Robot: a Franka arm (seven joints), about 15 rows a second.
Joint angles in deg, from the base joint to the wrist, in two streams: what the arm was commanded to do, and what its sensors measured. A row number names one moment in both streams.
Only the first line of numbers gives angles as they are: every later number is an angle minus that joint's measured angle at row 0.
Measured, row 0:
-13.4, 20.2, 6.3, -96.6, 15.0, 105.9, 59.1
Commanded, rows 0 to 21:
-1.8, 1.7, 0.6, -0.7, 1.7, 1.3, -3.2
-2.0, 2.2, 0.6, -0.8, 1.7, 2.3, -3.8
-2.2, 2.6, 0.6, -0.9, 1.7, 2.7, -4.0
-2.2, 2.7, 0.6, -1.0, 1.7, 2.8, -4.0
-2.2, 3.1, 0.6, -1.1, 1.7, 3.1, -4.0
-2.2, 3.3, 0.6, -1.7, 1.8, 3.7, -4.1
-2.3, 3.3, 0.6, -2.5, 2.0, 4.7, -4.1
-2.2, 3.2, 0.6, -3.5, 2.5, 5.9, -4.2
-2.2, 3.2, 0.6, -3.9, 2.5, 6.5, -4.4
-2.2, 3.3, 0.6, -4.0, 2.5, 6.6, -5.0
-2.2, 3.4, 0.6, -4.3, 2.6, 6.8, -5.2
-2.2, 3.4, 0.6, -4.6, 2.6, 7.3, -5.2
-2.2, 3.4, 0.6, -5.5, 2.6, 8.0, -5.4
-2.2, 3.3, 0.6, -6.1, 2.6, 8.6, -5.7
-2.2, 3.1, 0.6, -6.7, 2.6, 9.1, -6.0
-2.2, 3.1, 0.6, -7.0, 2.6, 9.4, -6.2
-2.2, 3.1, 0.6, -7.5, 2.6, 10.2, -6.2
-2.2, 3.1, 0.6, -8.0, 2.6, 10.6, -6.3
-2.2, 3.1, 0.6, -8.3, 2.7, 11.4, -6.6
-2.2, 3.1, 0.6, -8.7, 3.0, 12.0, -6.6
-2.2, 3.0, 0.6, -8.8, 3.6, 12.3, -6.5
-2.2, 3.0, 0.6, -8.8, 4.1, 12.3, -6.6
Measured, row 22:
-1.5, 3.8, 0.1, -7.3, 1.9, 10.8, -4.6
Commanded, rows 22 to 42:
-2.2, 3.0, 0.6, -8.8, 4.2, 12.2, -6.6
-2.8, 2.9, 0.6, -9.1, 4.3, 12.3, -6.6
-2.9, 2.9, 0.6, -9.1, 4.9, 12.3, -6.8
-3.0, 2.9, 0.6, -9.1, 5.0, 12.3, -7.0
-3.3, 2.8, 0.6, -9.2, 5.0, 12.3, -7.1
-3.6, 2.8, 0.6, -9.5, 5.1, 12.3, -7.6
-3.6, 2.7, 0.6, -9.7, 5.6, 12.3, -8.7
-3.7, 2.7, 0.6, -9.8, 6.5, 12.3, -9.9
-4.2, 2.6, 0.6, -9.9, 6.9, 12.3, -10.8
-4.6, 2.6, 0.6, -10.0, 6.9, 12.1, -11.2
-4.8, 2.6, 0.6, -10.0, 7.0, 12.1, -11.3
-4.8, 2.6, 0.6, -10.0, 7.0, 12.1, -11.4
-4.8, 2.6, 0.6, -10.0, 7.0, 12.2, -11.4
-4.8, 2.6, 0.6, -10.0, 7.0, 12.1, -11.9
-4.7, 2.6, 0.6, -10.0, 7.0, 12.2, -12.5
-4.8, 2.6, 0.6, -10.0, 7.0, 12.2, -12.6
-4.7, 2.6, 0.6, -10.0, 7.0, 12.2, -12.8
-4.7, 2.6, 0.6, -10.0, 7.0, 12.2, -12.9
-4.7, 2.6, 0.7, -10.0, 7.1, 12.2, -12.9
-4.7, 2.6, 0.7, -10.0, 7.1, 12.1, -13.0
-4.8, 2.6, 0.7, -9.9, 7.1, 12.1, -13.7
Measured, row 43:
-4.0, 3.7, 0.1, -8.4, 5.2, 11.2, -11.3
